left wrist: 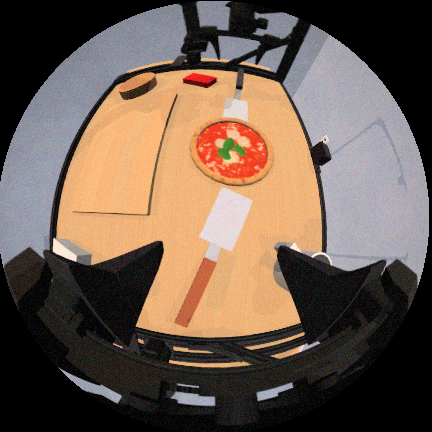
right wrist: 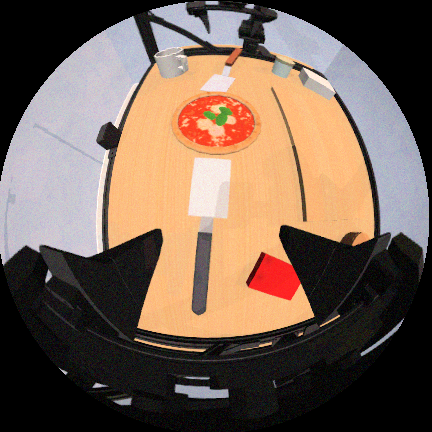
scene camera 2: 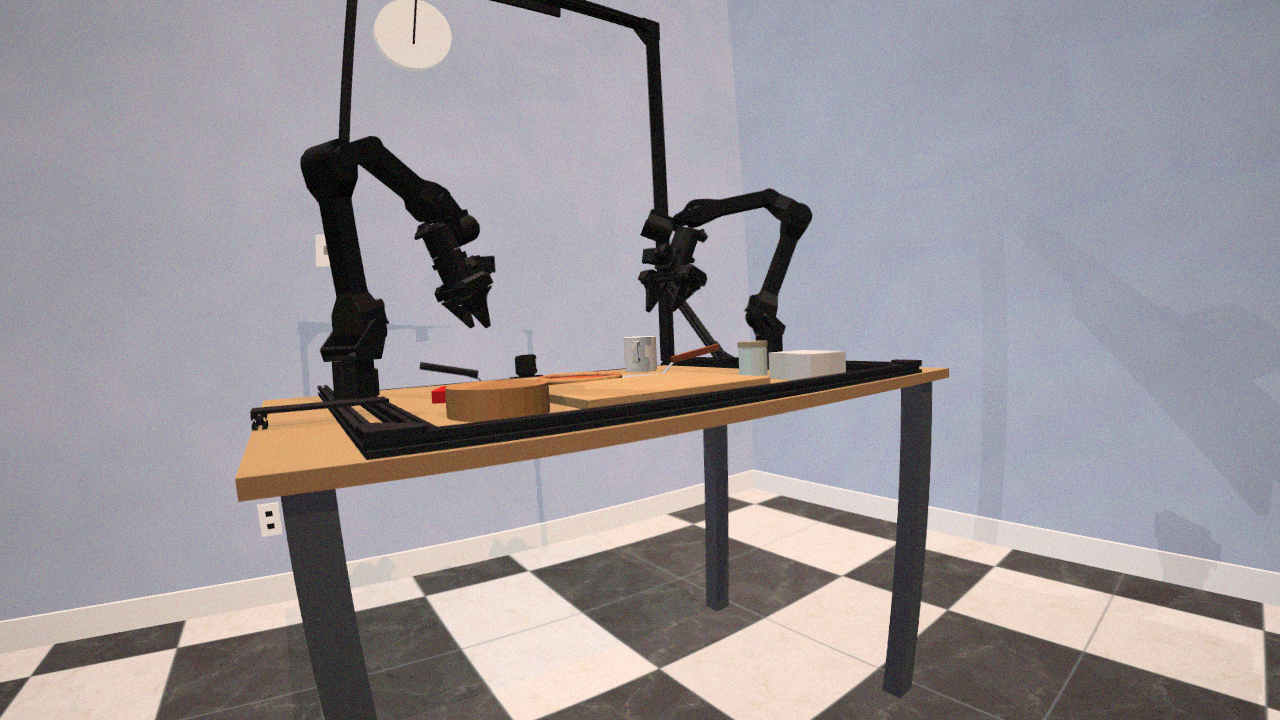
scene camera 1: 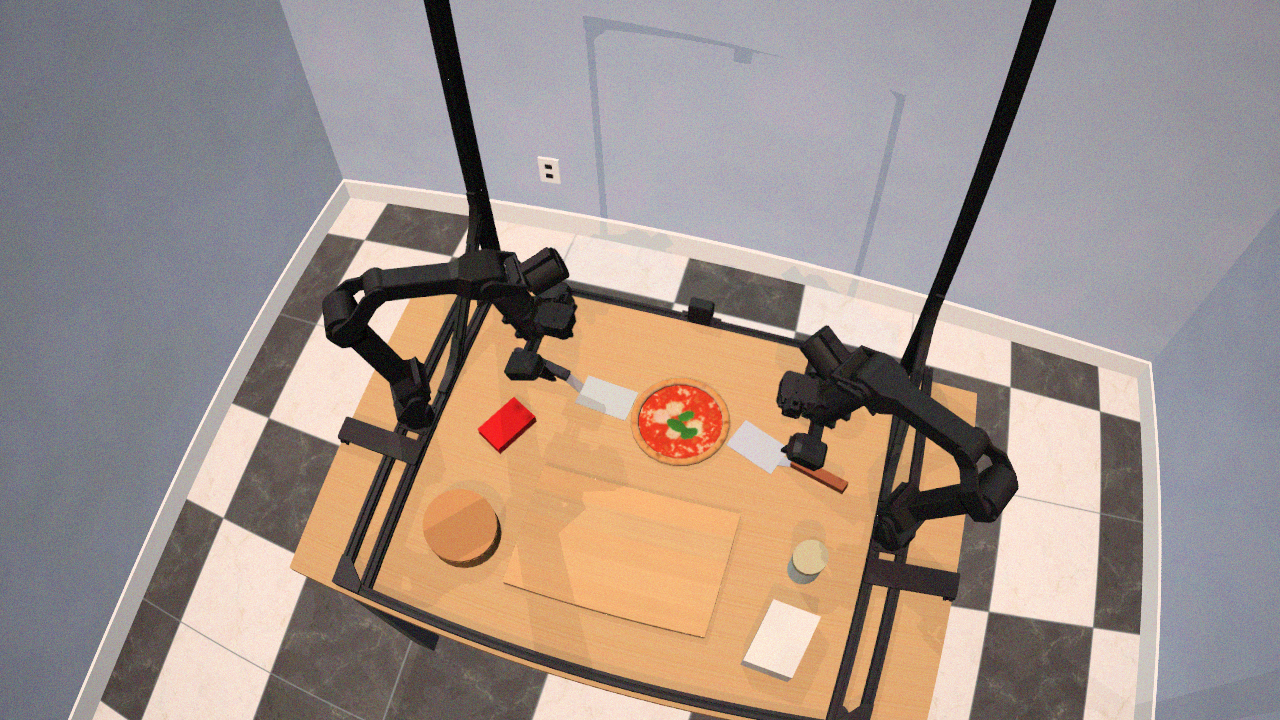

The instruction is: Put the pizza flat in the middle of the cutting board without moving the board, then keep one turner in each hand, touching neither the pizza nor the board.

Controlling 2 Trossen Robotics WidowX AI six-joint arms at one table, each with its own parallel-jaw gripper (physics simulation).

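Observation:
The pizza [scene camera 1: 680, 420] [left wrist: 232, 151] [right wrist: 216, 122] lies flat on the table behind the bare cutting board [scene camera 1: 635, 555] [left wrist: 120, 160] [scene camera 2: 662, 385]. The dark-handled turner [scene camera 1: 608, 398] [right wrist: 209, 190] lies left of the pizza in scene camera 1, the brown-handled turner [scene camera 1: 756, 445] [left wrist: 226, 220] right of it; both handles slope up from their blades. My right gripper [scene camera 2: 479, 324] [right wrist: 222, 232] is open and empty above the dark-handled turner. My left gripper [scene camera 2: 662, 308] [left wrist: 222, 250] is open and empty above the brown-handled turner. Scene camera 1 hides part of each turner behind the grippers.
A red block [scene camera 1: 507, 424] [right wrist: 274, 277] lies near the dark-handled turner. A round wooden block [scene camera 1: 459, 526] stands left of the board. A jar [scene camera 1: 809, 559] and a white box [scene camera 1: 781, 637] stand right of it. A mug [scene camera 2: 639, 353] [right wrist: 171, 62] stands toward the back.

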